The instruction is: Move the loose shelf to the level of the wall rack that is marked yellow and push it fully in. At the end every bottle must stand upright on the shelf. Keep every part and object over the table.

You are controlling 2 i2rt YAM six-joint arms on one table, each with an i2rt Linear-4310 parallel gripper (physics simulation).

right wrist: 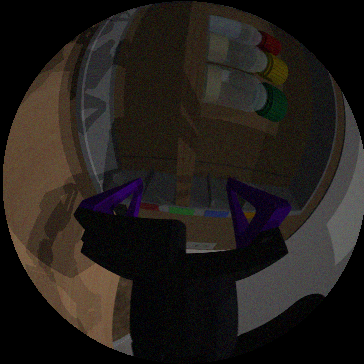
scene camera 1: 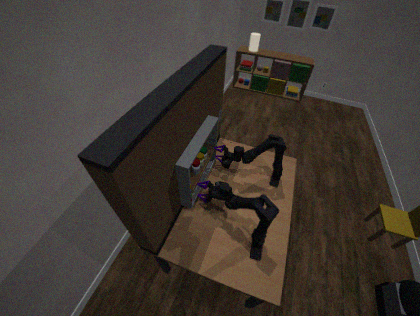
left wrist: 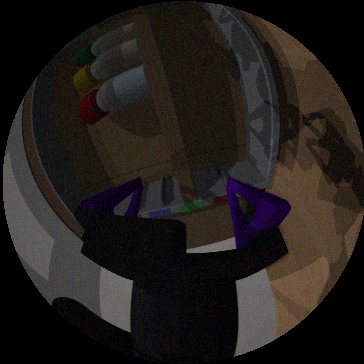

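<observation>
The grey wall rack [scene camera 1: 196, 160] stands against the brown wall. The loose wooden shelf [left wrist: 159, 98] sits in it and carries three upright bottles with red [scene camera 1: 196, 163], yellow [scene camera 1: 200, 155] and green [scene camera 1: 204, 150] caps. The shelf also shows in the right wrist view [right wrist: 195, 67]. Coloured level marks run along the rack's side: red [right wrist: 149, 206], green [right wrist: 181, 210], blue [right wrist: 216, 214] and yellow [right wrist: 249, 214], the yellow one partly behind a finger. My left gripper [scene camera 1: 202, 191] [left wrist: 185, 178] is open at the rack's near end. My right gripper [scene camera 1: 219, 153] [right wrist: 185, 178] is open at the far end. The shelf's front edge lines up with the gap between each pair of fingers.
The tall brown wall with a black top [scene camera 1: 155, 125] stands behind the rack along the table's left edge. The arm bases [scene camera 1: 257, 251] [scene camera 1: 276, 180] stand on the wooden table. A toy cabinet [scene camera 1: 273, 73] stands far off on the floor.
</observation>
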